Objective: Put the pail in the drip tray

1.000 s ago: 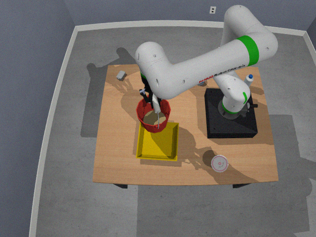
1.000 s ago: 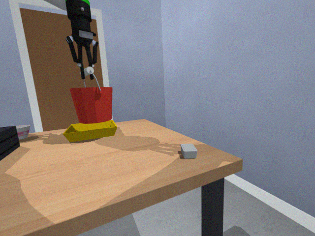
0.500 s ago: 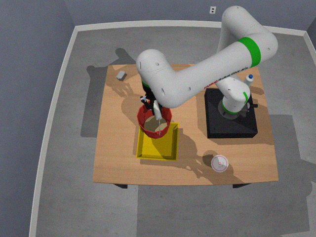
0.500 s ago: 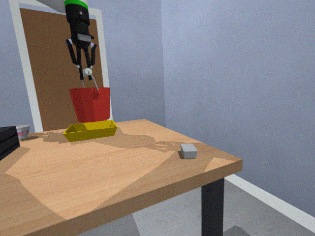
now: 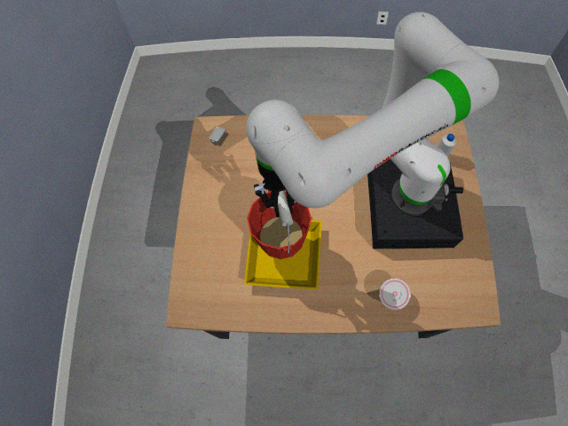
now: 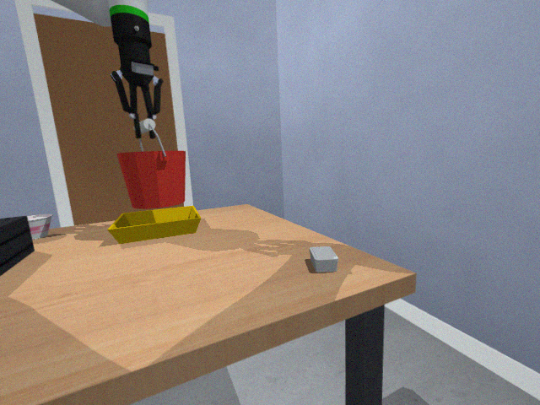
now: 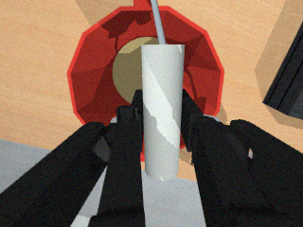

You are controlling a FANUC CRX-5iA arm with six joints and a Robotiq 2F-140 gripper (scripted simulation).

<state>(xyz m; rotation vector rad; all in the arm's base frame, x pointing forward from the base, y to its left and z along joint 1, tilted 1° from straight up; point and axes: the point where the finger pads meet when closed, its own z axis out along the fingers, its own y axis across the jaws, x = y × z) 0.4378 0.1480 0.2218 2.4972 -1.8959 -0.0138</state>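
My hand is 1 cm short of the red pail and 9 cm above it. The rest, counted from my hand: pail handle: 3 cm below; yellow drip tray: 1 cm ahead, 4 cm to the left, 31 cm below; small grey block: 29 cm ahead, 46 cm to the right, 31 cm below.
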